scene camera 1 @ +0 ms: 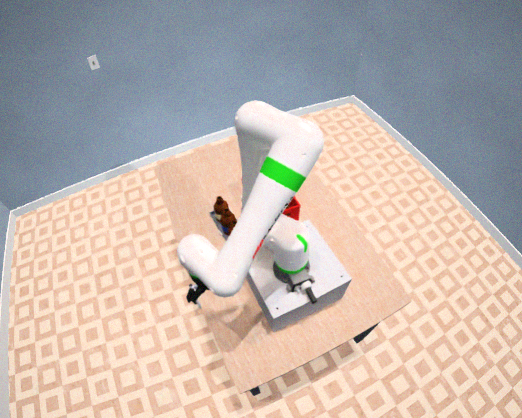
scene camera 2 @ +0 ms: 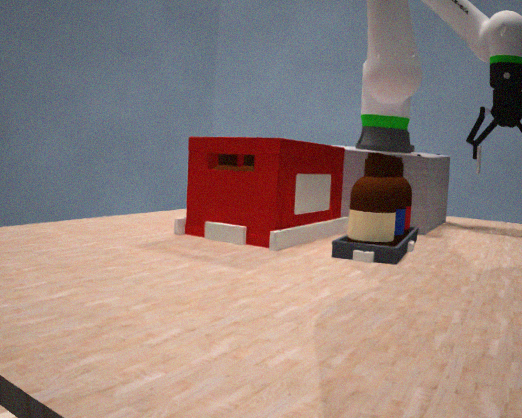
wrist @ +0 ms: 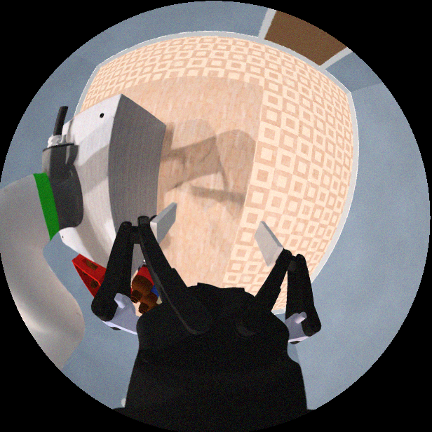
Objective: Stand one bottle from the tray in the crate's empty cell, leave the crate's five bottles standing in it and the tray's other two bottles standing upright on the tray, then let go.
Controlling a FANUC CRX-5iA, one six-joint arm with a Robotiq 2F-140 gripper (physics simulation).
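Pixels of known places: gripper, fingertip midpoint: (scene camera 1: 215, 299) (scene camera 2: 504, 176); arm's base, link origin: (scene camera 1: 291, 267) (scene camera 2: 383, 150).
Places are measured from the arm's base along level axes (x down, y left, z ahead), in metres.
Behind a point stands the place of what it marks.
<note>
My gripper (scene camera 1: 194, 298) (scene camera 2: 507, 158) (wrist: 217, 220) is open and empty, high above the table's side edge, well apart from tray and crate. Brown bottles stand upright on the dark tray (scene camera 1: 214, 215) (scene camera 2: 342, 250) {z 0.542, x 0.172, y 0.143 m}: a near bottle (scene camera 1: 220, 206) {z 0.464, x 0.064, y 0.170 m} (scene camera 2: 381, 194) {z 0.513, x 0.085, y 0.188 m} with cream, blue and red on its label, and another bottle (scene camera 1: 228, 220) {z 0.371, x 0.068, y 0.158 m} behind it. Brown bottles (wrist: 143, 288) also show past a finger in the wrist view; a full count is hidden. The red crate (scene camera 1: 292, 209) {z 0.284, x 0.019, y -0.131 m} (scene camera 2: 232, 197) {z 0.554, x 0.110, y -0.057 m} (wrist: 81, 267) stands upright beside the tray; its cells and bottles cannot be made out.
The grey base block (scene camera 1: 325, 260) {z -0.026, x -0.006, y -0.140 m} (scene camera 2: 431, 192) {z 0.123, x 0.092, y 0.169 m} (wrist: 135, 165) carries the arm and stands behind the crate and tray in scene camera 2. White strips (scene camera 2: 225, 233) {z 0.566, x 0.169, y -0.059 m} edge the crate's foot. The wooden table (scene camera 1: 300, 345) {z -0.273, x 0.184, y 0.063 m} (scene camera 2: 200, 325) {z 0.900, x 0.184, y 0.184 m} (wrist: 215, 105) ends near the gripper.
</note>
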